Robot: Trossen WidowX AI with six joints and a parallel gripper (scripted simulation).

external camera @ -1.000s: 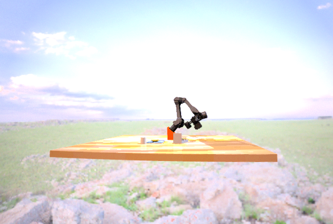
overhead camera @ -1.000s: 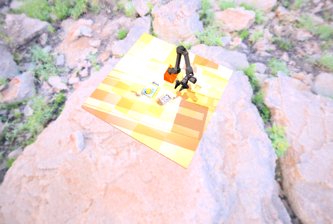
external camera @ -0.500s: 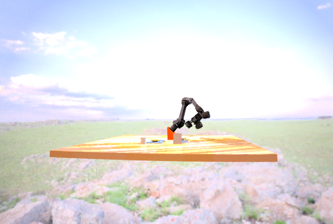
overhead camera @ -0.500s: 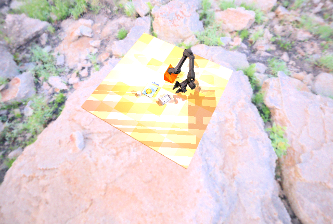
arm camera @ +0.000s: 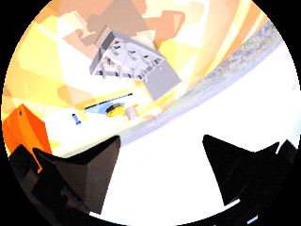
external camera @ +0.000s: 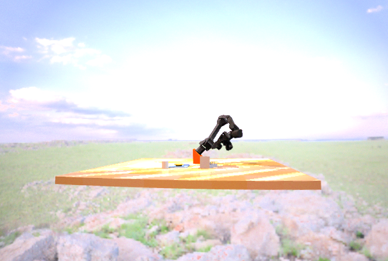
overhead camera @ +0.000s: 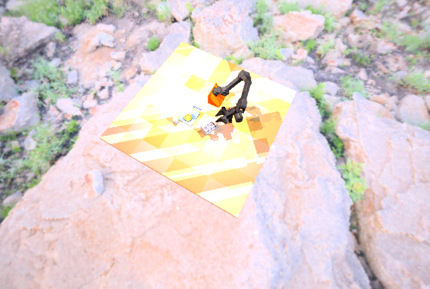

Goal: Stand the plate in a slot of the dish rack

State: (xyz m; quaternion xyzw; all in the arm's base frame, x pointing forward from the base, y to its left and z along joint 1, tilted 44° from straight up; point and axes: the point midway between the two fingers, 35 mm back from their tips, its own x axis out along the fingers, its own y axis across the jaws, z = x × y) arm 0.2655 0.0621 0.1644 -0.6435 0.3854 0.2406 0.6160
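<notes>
My gripper tip is 250 mm to the left of the yellow plate, 130 mm above it and 30 mm short of it. Also, from my gripper tip: dish rack (120 mm below, 40 mm to the right, 40 mm ahead); pale cup (330 mm to the right, 120 mm below, 110 mm ahead); light blue mat (250 mm to the right, 140 mm below, 10 mm ahead).
</notes>
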